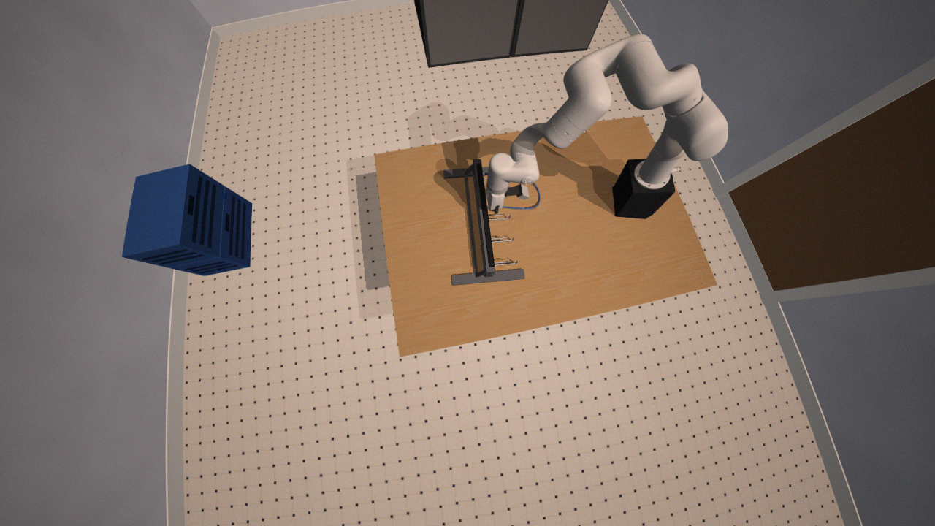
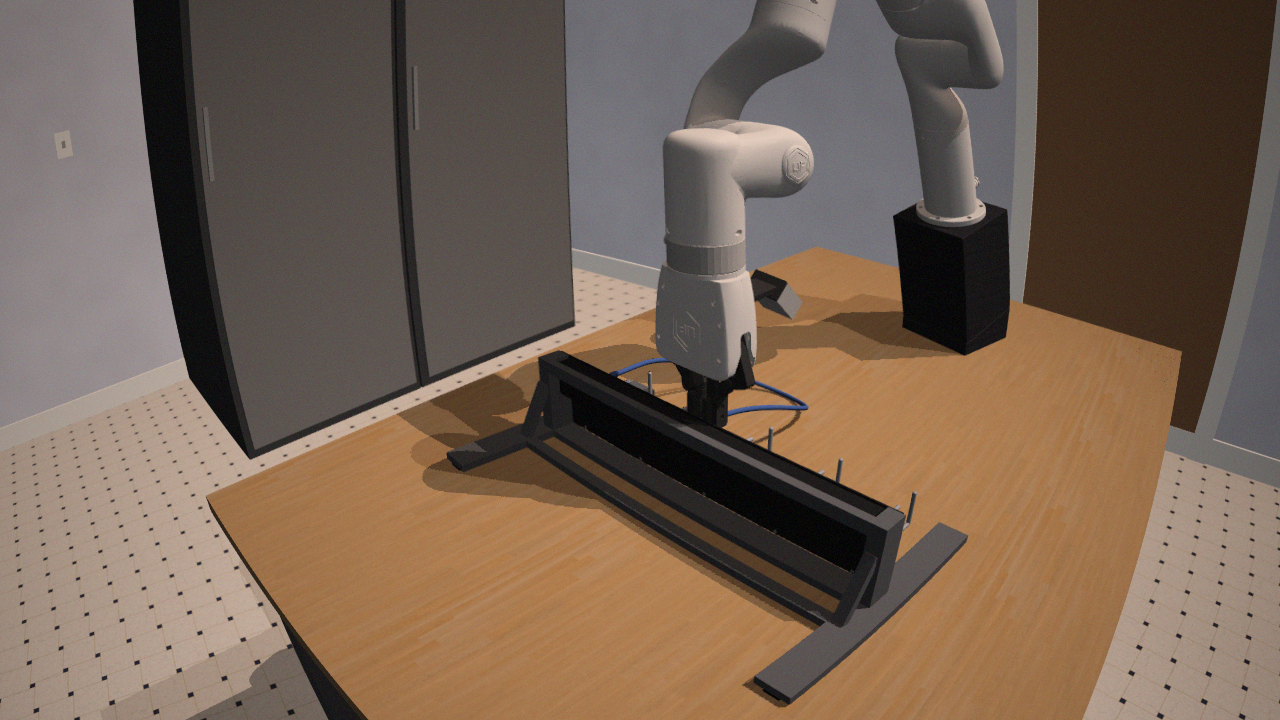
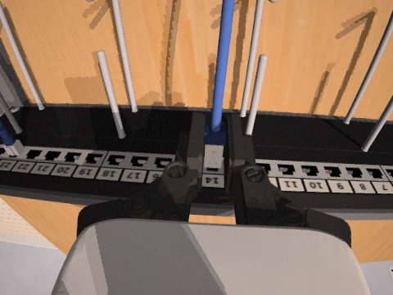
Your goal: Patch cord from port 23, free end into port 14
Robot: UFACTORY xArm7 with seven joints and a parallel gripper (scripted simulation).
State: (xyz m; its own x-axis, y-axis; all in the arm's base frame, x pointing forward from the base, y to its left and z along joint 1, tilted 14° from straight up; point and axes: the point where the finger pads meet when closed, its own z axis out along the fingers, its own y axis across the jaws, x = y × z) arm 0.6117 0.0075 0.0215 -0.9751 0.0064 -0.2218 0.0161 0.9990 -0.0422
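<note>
Right now the plug is 20 mm ahead of my hand and 10 mm below it.
</note>
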